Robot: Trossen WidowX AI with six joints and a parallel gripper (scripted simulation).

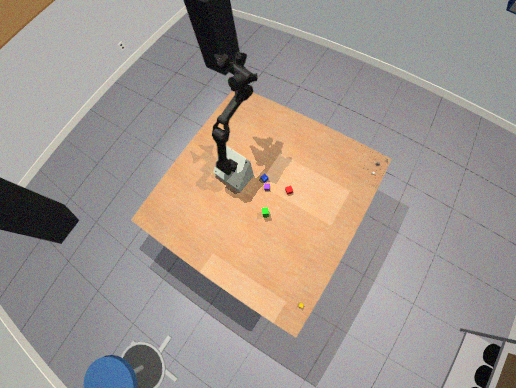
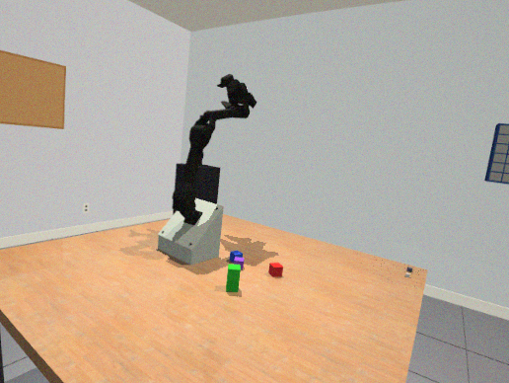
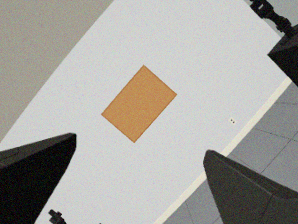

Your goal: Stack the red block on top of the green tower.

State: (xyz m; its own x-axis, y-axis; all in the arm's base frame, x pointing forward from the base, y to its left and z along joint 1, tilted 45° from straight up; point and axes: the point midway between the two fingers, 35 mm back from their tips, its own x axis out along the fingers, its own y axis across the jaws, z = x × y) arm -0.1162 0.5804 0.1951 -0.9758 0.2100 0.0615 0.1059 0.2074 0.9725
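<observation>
Now: gripper tip 680 mm above the red block, 530 mm short of it and 180 mm to the left of it. From my gripper tip the other things lie so: purple block 680 mm below, 400 mm ahead, 240 mm to the right; then small yellow block 970 mm ahead, 720 mm to the right, 690 mm below; then blue block 680 mm below, 350 mm ahead, 190 mm to the right.
</observation>
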